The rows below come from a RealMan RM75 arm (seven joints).
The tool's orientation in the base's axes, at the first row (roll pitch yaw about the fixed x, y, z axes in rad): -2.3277 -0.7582 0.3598
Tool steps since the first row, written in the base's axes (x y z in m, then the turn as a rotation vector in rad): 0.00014 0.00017 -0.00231 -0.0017 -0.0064 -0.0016; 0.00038 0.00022 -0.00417 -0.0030 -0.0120 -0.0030; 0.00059 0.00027 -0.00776 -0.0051 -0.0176 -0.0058; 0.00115 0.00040 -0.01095 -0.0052 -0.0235 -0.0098; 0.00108 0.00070 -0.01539 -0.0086 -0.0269 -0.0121; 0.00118 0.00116 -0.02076 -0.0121 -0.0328 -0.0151; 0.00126 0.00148 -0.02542 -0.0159 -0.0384 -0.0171; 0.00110 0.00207 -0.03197 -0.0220 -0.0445 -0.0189; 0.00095 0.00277 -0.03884 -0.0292 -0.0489 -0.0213; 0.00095 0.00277 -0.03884 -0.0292 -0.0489 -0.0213; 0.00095 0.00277 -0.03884 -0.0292 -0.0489 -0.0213; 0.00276 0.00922 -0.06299 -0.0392 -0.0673 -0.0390; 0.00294 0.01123 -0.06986 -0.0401 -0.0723 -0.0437
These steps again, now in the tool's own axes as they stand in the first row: -0.00145 0.00124 0.00132 -0.0039 0.0026 -0.0049; -0.00255 0.00237 0.00234 -0.0072 0.0051 -0.0092; -0.00487 0.00439 0.00421 -0.0120 0.0077 -0.0130; -0.00665 0.00641 0.00601 -0.0163 0.0125 -0.0160; -0.00967 0.00856 0.00847 -0.0210 0.0128 -0.0183; -0.01318 0.01125 0.01155 -0.0270 0.0147 -0.0225; -0.01624 0.01362 0.01416 -0.0324 0.0157 -0.0269; -0.02071 0.01669 0.01790 -0.0393 0.0151 -0.0323; -0.02535 0.01988 0.02189 -0.0470 0.0133 -0.0362; -0.02535 0.01988 0.02189 -0.0470 0.0133 -0.0362; -0.02535 0.01988 0.02189 -0.0470 0.0133 -0.0362; -0.03908 0.03090 0.03972 -0.0707 0.0242 -0.0448; -0.04317 0.03372 0.04489 -0.0758 0.0284 -0.0469
